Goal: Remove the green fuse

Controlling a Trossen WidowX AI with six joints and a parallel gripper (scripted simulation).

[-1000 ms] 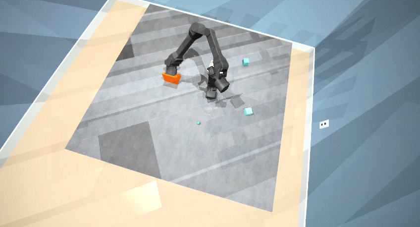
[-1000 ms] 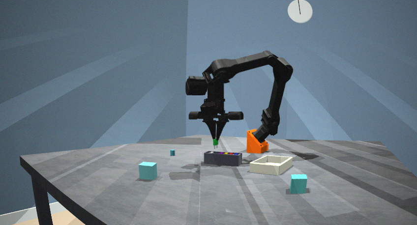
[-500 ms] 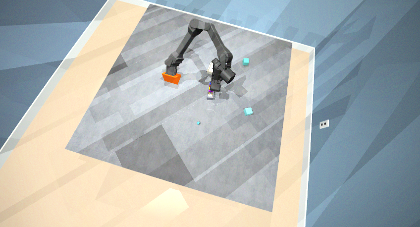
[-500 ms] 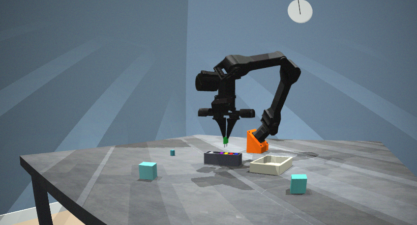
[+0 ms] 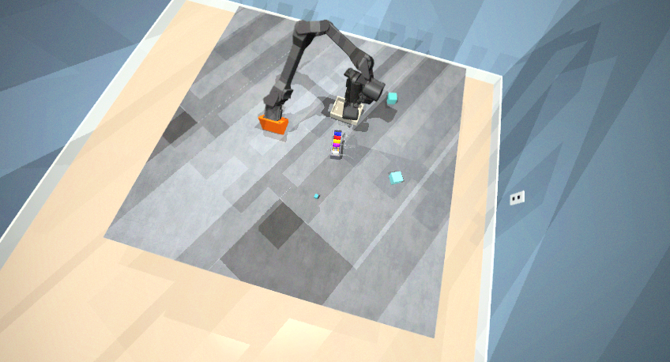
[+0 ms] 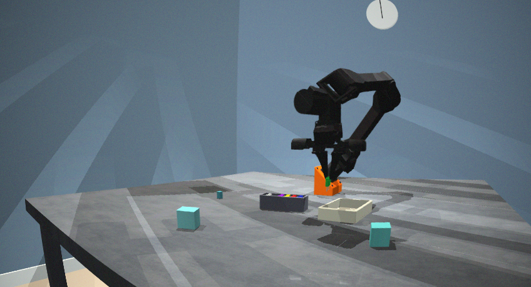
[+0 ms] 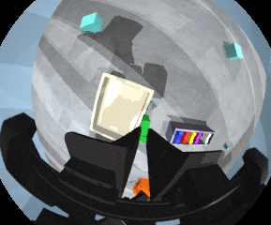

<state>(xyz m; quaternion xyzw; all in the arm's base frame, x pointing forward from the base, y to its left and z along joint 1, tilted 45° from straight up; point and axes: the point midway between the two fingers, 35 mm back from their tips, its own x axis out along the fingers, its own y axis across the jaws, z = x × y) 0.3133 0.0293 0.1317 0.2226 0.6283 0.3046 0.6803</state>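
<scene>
Now: gripper tip 10 mm past the cream tray, 50 mm to the right of it and 90 mm above it. Also, from my gripper tip: green fuse 10 mm below.
</scene>
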